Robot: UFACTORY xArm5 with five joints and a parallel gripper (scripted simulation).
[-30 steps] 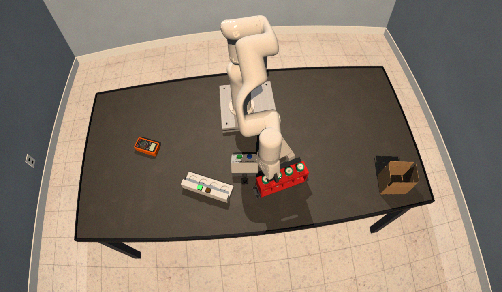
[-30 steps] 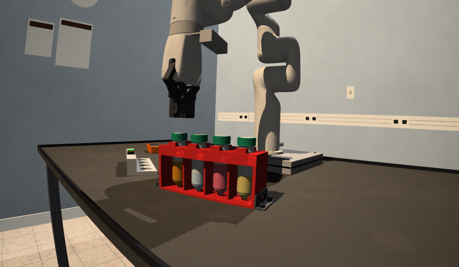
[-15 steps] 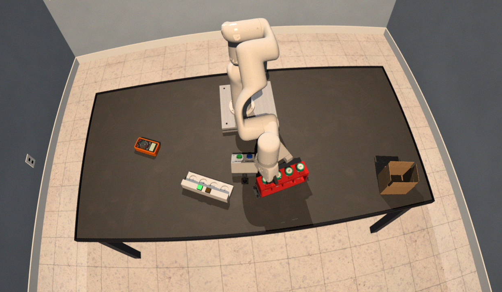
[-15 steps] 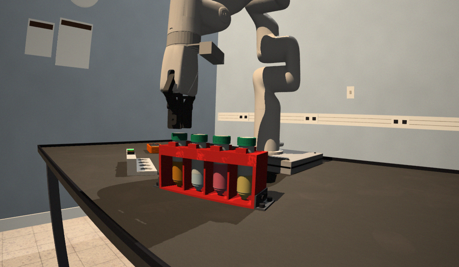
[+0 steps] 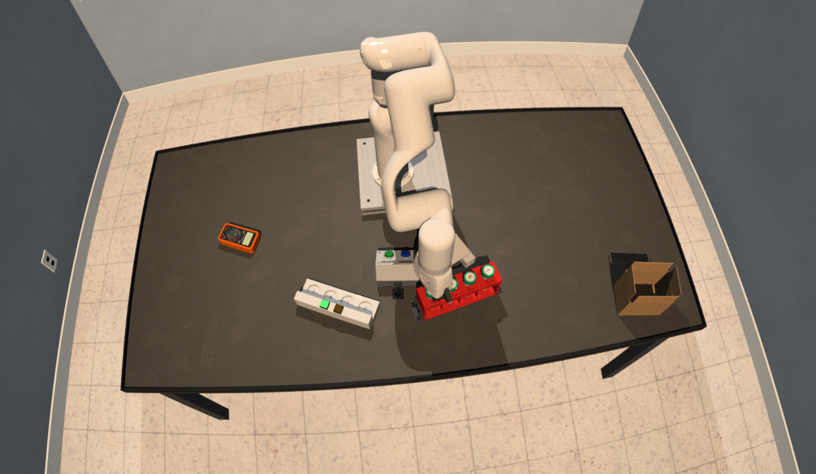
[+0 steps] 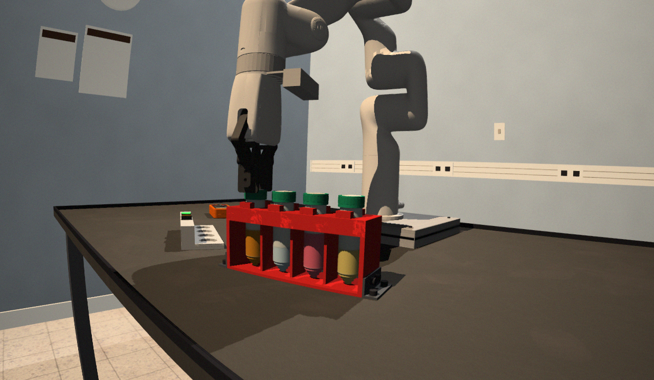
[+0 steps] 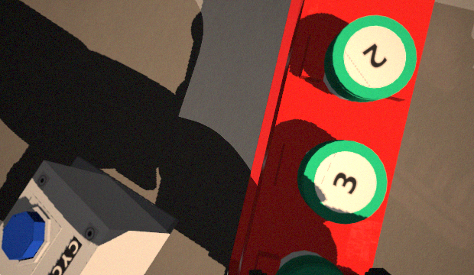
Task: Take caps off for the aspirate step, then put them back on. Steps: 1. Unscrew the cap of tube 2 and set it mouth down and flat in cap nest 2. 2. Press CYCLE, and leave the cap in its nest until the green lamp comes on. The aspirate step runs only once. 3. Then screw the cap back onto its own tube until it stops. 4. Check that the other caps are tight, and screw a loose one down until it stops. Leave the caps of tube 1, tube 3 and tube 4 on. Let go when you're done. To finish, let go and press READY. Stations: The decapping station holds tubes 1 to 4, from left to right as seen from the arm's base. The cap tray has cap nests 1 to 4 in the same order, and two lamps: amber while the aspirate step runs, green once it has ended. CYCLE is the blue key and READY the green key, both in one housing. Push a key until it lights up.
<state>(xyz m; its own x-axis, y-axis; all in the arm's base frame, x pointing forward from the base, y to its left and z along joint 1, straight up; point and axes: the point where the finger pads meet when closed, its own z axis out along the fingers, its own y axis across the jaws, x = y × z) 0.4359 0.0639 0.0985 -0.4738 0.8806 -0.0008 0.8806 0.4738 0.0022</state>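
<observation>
My hand is 140 mm past the green key, 100 mm to the left of it and 70 mm above it. The rest, counted from my hand: blue key 140 mm behind, 60 mm to the right, 70 mm below; key housing 120 mm behind, 80 mm to the right, 80 mm below; table edge 200 mm ahead, 50 mm to the right, 130 mm below.
</observation>
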